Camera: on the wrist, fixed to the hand. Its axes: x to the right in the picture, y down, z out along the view.
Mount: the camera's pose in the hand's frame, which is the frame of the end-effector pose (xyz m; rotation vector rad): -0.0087 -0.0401 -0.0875 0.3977 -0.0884 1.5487
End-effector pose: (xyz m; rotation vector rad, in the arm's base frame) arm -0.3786 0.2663 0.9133 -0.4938 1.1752 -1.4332
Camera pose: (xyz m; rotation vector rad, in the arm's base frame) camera -0.4691 0.3002 0.9147 0.5823 0.7575 -0.2254
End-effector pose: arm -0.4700 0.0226 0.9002 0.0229 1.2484 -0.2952
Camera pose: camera -0.5632 0.0014 0.8859 1.2352 0.7687 0.8012
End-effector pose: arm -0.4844 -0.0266 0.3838 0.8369 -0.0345 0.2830
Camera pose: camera -0.4894 0.0104 0.2946 1.0748 -0.7482 1.7460
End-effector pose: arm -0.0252 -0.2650 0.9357 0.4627 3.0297 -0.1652
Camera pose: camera -0.0338 -0.2954 1.0270 2.3824 1.7137 -0.5826
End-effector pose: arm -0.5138 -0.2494 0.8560 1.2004 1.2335 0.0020
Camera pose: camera -0.6024 -0.2118 0.8476 2.1997 -0.0370 0.8563
